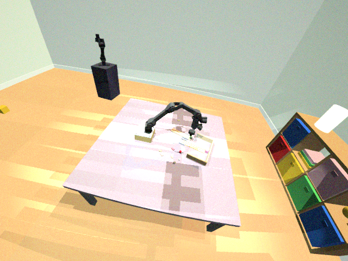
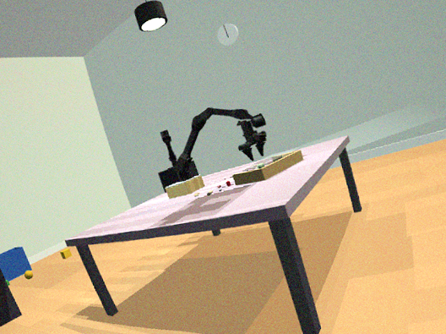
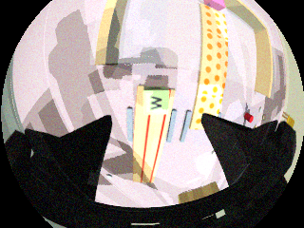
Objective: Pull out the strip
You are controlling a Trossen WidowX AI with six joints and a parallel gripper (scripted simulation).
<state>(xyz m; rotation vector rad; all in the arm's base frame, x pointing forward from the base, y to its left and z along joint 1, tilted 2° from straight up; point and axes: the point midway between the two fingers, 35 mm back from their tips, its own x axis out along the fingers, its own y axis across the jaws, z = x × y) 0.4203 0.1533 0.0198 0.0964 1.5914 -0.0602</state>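
My gripper tip is now 110 mm to the left of the orange-dotted strip, 70 mm above it and 50 mm short of it. Round my gripper tip: small red piece 230 mm to the right, 60 mm below, 60 mm behind.
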